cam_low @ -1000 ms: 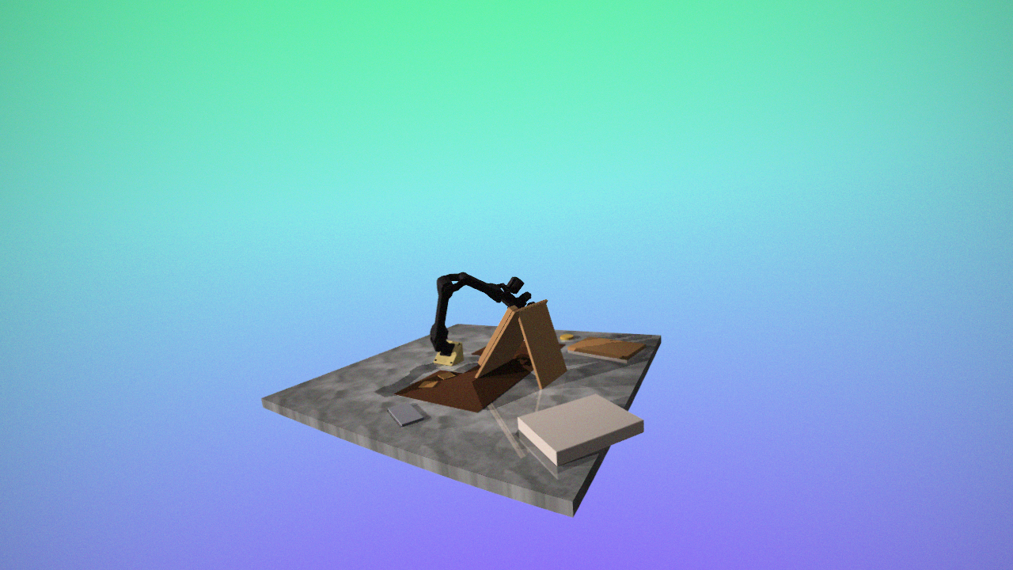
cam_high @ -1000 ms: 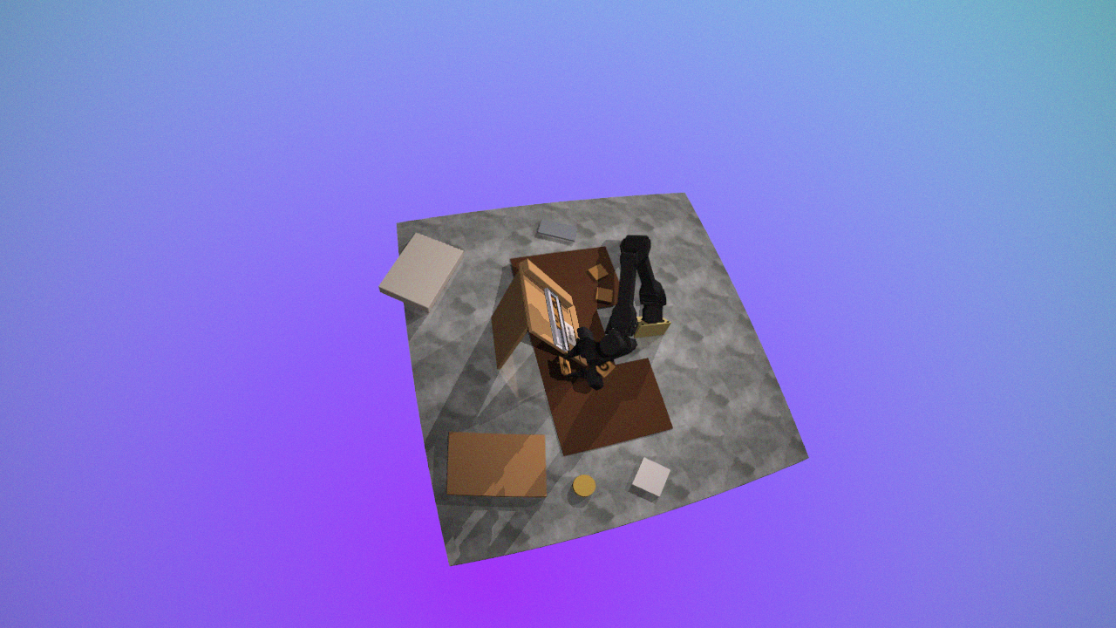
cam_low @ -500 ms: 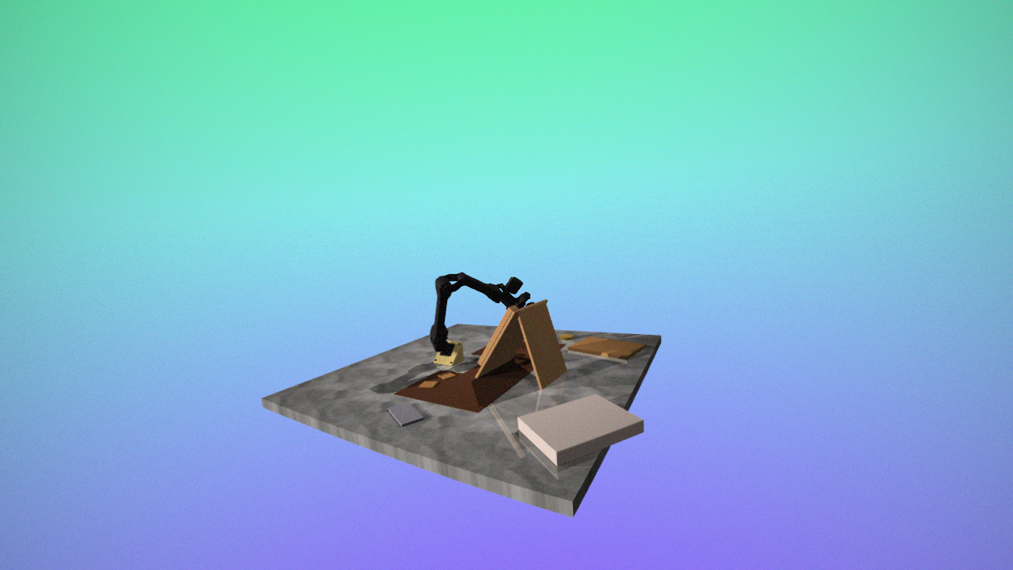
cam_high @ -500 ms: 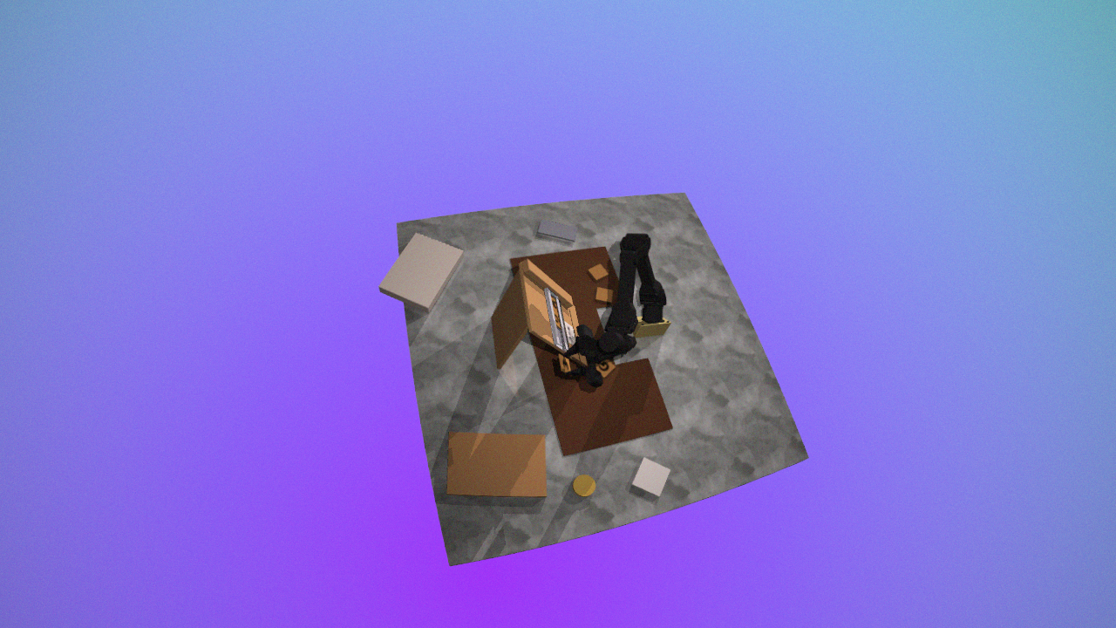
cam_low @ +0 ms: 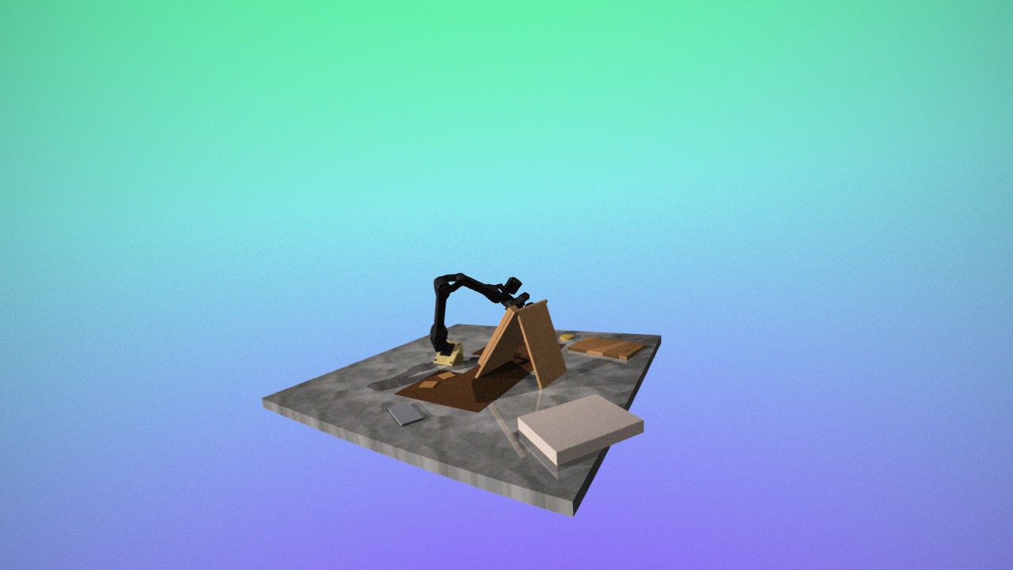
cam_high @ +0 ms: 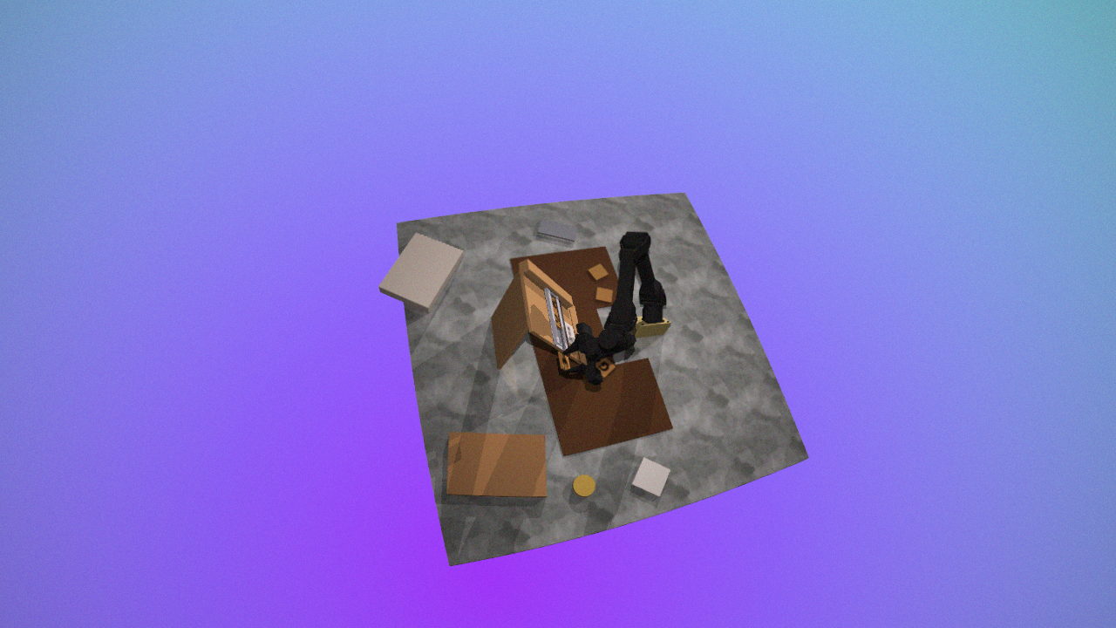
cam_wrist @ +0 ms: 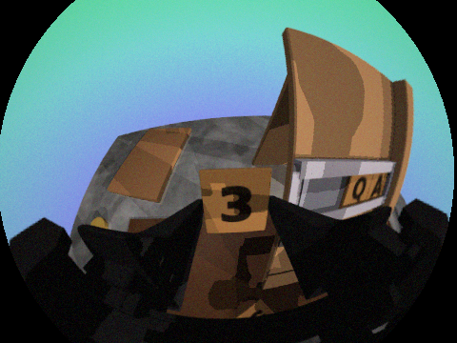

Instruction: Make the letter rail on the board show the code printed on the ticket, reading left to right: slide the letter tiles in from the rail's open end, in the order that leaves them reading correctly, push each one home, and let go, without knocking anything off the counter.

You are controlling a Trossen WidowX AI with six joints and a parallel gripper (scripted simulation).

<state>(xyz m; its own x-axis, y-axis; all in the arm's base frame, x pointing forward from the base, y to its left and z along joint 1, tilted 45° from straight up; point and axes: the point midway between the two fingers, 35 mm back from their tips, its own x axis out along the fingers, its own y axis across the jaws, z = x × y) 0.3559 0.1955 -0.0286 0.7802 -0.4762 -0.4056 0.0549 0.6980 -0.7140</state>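
My gripper tip is now 140 mm to the left of the white ticket, 80 mm above it and 60 mm past it. Also, from my gripper tip: orange panel 240 mm to the left, 240 mm ahead, 160 mm below; then brown mat 180 mm behind, 160 mm below, 150 mm to the right; then yellow disc 360 mm to the left, 150 mm below, 10 mm behind.
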